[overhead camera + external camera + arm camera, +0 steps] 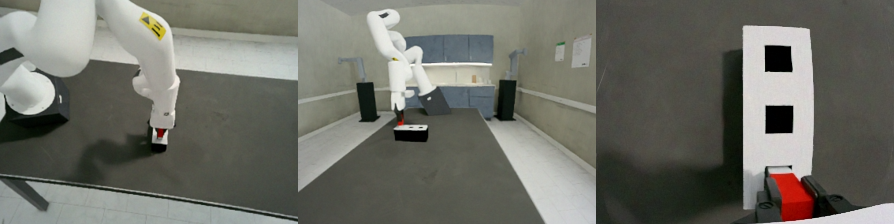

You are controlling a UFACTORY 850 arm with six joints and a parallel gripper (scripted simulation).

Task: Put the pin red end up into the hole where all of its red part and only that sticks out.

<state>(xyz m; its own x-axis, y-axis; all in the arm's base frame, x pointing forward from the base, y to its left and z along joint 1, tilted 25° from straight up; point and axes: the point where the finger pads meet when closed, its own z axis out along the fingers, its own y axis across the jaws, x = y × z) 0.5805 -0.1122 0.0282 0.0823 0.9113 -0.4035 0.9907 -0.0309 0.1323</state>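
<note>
My gripper is now 1 cm above the pin. Round my hand: block 9 cm below, 6 cm to the left.
</note>
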